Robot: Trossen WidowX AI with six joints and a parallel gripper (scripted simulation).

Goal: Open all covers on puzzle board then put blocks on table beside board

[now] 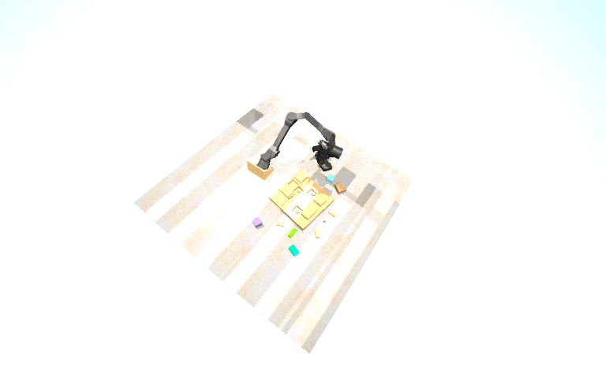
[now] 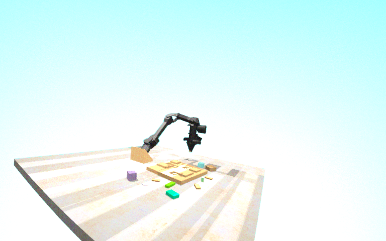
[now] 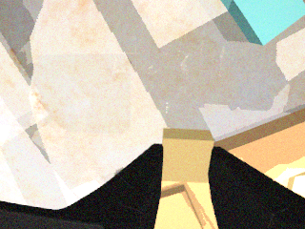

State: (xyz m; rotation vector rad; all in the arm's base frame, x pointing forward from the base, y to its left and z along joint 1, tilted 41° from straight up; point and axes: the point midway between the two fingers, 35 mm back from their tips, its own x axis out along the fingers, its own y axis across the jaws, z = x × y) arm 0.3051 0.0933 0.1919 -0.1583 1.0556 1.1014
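My gripper tip is now 200 mm to the left of the tan puzzle board, 90 mm above it and 10 mm short of it. The rest, counted from my gripper tip: light cyan block (100 mm below, 90 mm ahead, 20 mm to the left); then purple cube (510 mm to the right, 130 mm behind, 90 mm below); then bright green bar (440 mm to the right, 100 mm below, 80 mm ahead).
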